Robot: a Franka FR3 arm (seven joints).
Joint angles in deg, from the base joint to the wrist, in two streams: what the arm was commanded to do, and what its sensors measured. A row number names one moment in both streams.
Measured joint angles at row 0:
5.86 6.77 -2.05 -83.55 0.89 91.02 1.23
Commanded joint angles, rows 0 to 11:
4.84 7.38 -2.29 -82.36 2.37 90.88 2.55
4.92 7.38 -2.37 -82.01 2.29 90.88 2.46
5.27 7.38 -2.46 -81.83 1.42 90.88 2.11
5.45 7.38 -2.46 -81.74 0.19 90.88 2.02
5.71 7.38 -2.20 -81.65 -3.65 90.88 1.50
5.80 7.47 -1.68 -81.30 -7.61 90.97 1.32
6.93 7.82 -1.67 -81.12 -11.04 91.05 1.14
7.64 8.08 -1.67 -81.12 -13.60 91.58 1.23
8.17 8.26 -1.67 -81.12 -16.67 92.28 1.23
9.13 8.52 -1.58 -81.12 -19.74 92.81 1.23
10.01 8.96 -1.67 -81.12 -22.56 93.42 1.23
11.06 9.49 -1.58 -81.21 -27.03 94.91 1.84
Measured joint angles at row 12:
9.07 7.49 -1.70 -82.44 -19.10 92.61 1.61
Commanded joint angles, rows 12 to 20:
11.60 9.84 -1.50 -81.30 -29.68 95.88 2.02
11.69 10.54 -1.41 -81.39 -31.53 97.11 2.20
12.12 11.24 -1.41 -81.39 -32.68 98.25 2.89
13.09 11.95 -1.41 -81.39 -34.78 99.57 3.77
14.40 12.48 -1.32 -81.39 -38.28 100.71 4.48
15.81 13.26 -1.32 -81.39 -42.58 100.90 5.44
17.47 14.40 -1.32 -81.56 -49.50 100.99 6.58
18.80 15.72 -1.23 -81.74 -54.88 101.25 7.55
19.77 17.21 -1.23 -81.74 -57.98 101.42 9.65
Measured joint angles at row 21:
17.71 13.91 -1.15 -82.45 -50.05 100.42 5.89
